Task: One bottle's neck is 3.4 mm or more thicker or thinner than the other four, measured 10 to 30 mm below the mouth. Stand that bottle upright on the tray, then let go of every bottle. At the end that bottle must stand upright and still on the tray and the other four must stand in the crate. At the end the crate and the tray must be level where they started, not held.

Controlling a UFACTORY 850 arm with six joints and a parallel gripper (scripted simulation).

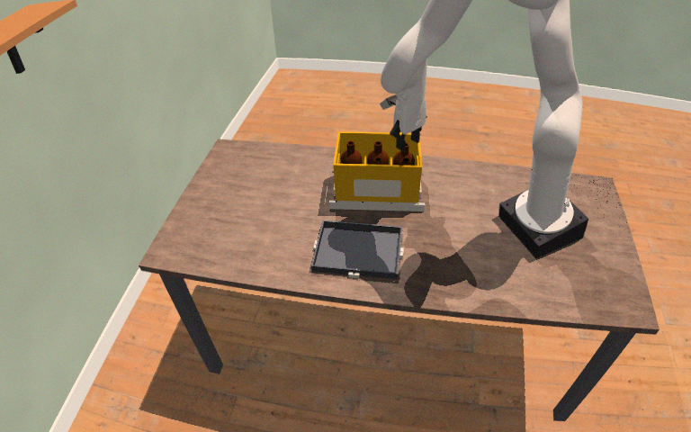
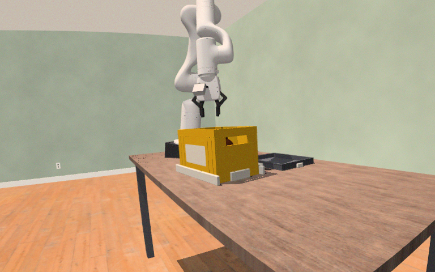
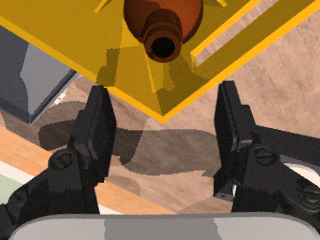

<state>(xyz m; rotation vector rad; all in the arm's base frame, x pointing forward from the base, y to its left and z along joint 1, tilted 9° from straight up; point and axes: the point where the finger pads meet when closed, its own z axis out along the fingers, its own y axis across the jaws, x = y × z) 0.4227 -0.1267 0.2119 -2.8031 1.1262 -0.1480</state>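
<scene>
My gripper is now 150 mm above the yellow crate, 90 mm short of it and 40 mm to the left of it. From my hand the other things lie so: dark tray 250 mm to the left, 220 mm below, 140 mm ahead.
</scene>
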